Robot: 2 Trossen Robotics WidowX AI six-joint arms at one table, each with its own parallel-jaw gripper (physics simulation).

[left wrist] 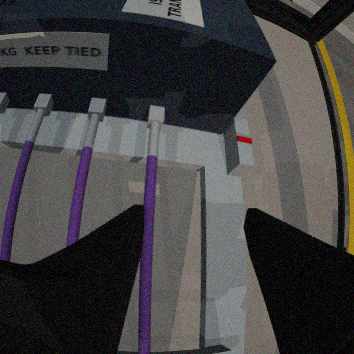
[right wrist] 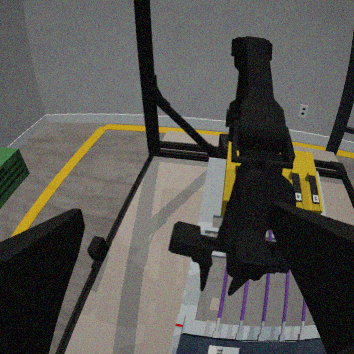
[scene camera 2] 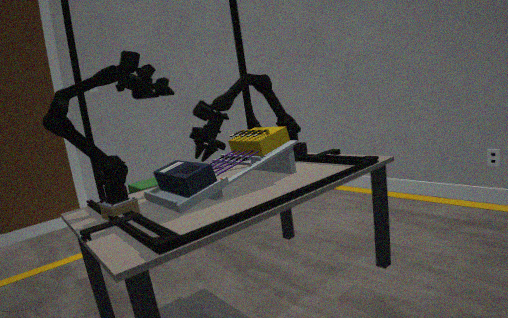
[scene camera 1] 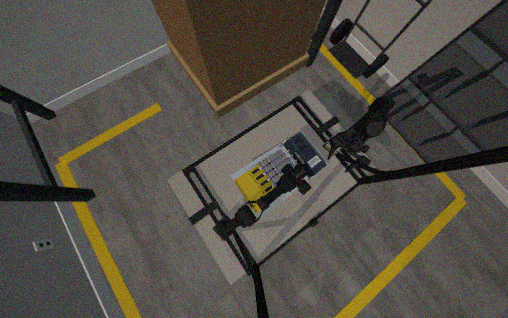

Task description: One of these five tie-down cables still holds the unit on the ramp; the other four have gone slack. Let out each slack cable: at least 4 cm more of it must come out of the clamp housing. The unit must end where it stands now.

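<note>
The dark blue unit sits at the low end of the grey ramp. The yellow clamp housing stands at its high end. Purple cables run between them; the rightmost cable in the left wrist view looks nearly straight. My left gripper is partly open over the cables, holding nothing. That cable shows in its gap, close beside the left-hand fingertip; contact cannot be told. My right gripper is wide open and empty, high above the unit's end.
A black frame runs around the table top. A red mark is on the ramp's side tab beside the unit. A green object lies beyond the unit. My left arm hides part of the housing in the right wrist view.
</note>
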